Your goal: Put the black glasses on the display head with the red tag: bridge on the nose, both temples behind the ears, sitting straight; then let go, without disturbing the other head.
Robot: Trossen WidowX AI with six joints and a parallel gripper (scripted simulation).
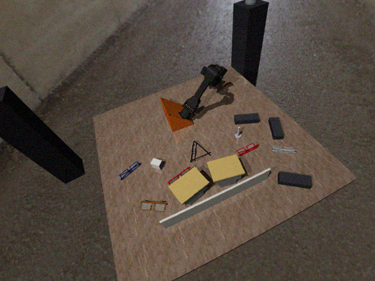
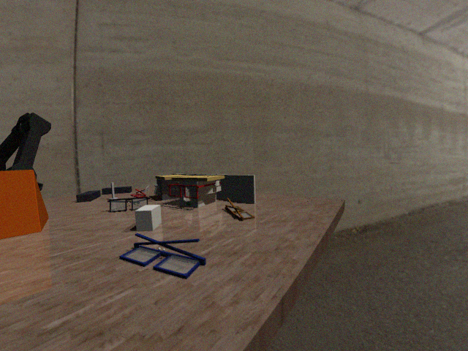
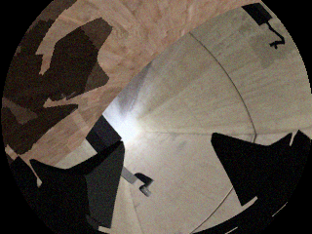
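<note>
Now: the stand 630 mm ahead of my gripper tip, 180 mm to the right of it and 70 mm below it. The rest, counted from my gripper tip: white cube (720 mm to the right, 540 mm ahead, 70 mm below); then white panel (920 mm ahead, 540 mm to the right, 40 mm below).
</note>
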